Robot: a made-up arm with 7 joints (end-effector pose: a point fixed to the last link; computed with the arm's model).
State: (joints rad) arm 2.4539 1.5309 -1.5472 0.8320 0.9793 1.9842 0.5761
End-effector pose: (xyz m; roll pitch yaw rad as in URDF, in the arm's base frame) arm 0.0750 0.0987 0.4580 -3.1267 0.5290 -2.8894
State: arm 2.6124 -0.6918 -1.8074 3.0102 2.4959 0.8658 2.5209
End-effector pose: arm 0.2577 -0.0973 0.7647 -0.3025 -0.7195 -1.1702
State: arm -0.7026 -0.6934 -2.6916 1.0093 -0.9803 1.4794 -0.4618
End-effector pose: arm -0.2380 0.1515 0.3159 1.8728 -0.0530 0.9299
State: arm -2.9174 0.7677 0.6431 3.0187 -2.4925 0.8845 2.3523
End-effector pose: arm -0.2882 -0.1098 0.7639 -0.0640 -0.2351 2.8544
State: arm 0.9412 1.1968 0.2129 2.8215 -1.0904 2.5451 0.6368
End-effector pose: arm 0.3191 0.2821 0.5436 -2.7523 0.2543 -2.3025
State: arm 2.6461 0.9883 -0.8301 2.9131 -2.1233 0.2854 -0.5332
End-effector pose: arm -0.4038 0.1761 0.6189 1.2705 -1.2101 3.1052
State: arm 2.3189 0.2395 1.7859 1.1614 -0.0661 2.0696 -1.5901
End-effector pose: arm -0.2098 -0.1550 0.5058 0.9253 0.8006 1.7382
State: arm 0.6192 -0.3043 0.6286 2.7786 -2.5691 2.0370 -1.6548
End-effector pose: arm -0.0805 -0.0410 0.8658 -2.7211 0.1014 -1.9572
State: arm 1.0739 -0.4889 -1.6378 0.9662 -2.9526 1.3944 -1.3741
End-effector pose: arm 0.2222 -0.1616 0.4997 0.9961 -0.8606 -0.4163
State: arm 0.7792 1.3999 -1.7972 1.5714 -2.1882 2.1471 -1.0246
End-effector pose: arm 0.3888 0.0417 0.5777 -1.3428 -0.1219 1.4506
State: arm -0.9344 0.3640 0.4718 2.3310 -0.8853 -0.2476 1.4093
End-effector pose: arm 0.2147 -0.2191 0.8000 -0.5032 0.0003 -0.1315
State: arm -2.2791 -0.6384 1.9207 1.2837 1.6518 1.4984 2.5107
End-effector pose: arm 0.2684 -0.0594 0.4545 -3.0148 0.2431 0.5470
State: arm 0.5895 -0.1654 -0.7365 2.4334 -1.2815 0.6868 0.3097
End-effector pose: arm 0.0557 -0.0694 0.9059 -1.2597 0.0901 -1.2849
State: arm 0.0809 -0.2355 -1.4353 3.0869 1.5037 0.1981 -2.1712
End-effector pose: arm -0.1417 -0.0638 0.8481 -0.8350 -0.8735 -2.2121
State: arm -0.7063 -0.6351 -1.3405 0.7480 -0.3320 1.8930 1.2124
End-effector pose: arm -0.1712 -0.1001 0.4237 2.7633 0.0747 0.7547
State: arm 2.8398 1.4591 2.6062 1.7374 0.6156 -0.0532 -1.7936
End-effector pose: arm -0.3437 -0.1364 0.6367 -0.6486 -0.3729 -1.8855
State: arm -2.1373 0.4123 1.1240 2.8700 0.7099 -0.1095 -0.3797
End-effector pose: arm -0.1436 -0.2870 0.7742 -0.2697 -0.5193 -1.2506
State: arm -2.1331 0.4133 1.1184 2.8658 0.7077 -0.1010 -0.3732
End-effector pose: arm -0.1425 -0.2886 0.7741 -0.2760 -0.5106 -1.2387
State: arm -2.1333 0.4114 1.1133 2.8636 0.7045 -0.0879 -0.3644
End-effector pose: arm -0.1423 -0.2886 0.7753 -0.2870 -0.5037 -1.2255
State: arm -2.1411 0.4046 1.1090 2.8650 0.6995 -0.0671 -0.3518
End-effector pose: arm -0.1434 -0.2856 0.7786 -0.3063 -0.4997 -1.2108
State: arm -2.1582 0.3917 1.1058 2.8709 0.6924 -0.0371 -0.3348
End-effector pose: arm -0.1460 -0.2789 0.7845 -0.3356 -0.4986 -1.1945
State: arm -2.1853 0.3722 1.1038 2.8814 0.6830 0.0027 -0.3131
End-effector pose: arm -0.1497 -0.2681 0.7930 -0.3759 -0.4989 -1.1767
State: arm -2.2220 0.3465 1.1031 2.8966 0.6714 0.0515 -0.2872
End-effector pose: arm -0.1538 -0.2531 0.8038 -0.4264 -0.4985 -1.1585
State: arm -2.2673 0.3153 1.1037 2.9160 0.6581 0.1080 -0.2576
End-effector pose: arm -0.1573 -0.2342 0.8162 -0.4853 -0.4952 -1.1412
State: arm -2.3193 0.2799 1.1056 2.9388 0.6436 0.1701 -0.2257
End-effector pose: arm -0.1593 -0.2123 0.8295 -0.5497 -0.4870 -1.1265
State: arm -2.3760 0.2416 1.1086 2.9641 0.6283 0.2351 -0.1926
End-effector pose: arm -0.1589 -0.1882 0.8427 -0.6160 -0.4734 -1.1168
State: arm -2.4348 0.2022 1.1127 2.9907 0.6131 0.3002 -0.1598
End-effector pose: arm -0.1557 -0.1636 0.8550 -0.6805 -0.4547 -1.1131
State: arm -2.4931 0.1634 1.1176 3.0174 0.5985 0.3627 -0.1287
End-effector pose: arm -0.1499 -0.1398 0.8659 -0.7403 -0.4326 -1.1158
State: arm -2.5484 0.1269 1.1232 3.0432 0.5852 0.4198 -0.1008
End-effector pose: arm -0.1421 -0.1180 0.8749 -0.7934 -0.4096 -1.1241
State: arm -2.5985 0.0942 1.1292 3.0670 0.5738 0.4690 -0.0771
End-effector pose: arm -0.1333 -0.0992 0.8820 -0.8385 -0.3886 -1.1361
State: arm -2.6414 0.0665 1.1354 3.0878 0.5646 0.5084 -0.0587
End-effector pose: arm -0.1246 -0.0837 0.8873 -0.8756 -0.3718 -1.1494
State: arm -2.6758 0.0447 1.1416 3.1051 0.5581 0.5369 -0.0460
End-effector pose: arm -0.1171 -0.0719 0.8909 -0.9045 -0.3610 -1.1616
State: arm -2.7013 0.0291 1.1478 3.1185 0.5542 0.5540 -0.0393
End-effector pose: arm -0.1113 -0.0634 0.8931 -0.9260 -0.3571 -1.1712
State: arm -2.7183 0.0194 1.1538 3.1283 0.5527 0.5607 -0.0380
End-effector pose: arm -0.1077 -0.0578 0.8943 -0.9407 -0.3599 -1.1774
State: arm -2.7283 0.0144 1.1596 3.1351 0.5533 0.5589 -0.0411
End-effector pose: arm -0.1059 -0.0543 0.8948 -0.9502 -0.3684 -1.1804
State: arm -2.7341 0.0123 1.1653 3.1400 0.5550 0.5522 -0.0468
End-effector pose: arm -0.1053 -0.0522 0.8948 -0.9565 -0.3802 -1.1815
